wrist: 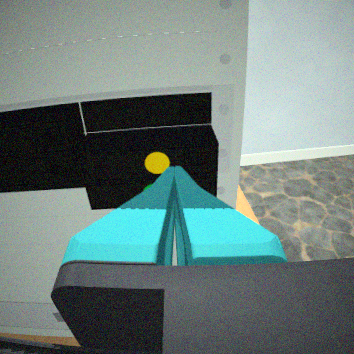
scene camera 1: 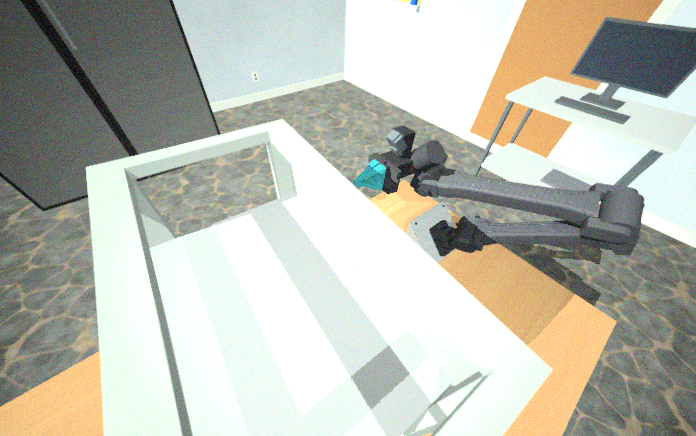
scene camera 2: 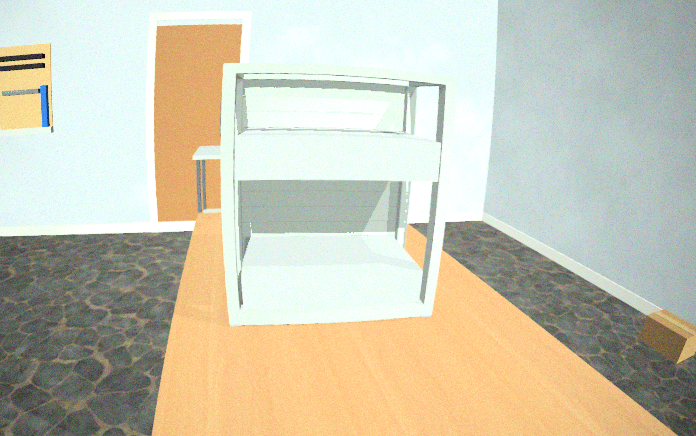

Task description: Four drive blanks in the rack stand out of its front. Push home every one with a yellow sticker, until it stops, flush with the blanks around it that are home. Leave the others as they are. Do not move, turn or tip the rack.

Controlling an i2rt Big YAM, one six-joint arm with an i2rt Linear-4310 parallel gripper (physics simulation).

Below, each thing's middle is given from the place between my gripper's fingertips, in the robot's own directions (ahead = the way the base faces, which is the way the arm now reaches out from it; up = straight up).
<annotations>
Now: hand 26 cm short of the pale rack [scene camera 1: 315, 306], 17 cm to the right of it and 14 cm above it.
</annotations>
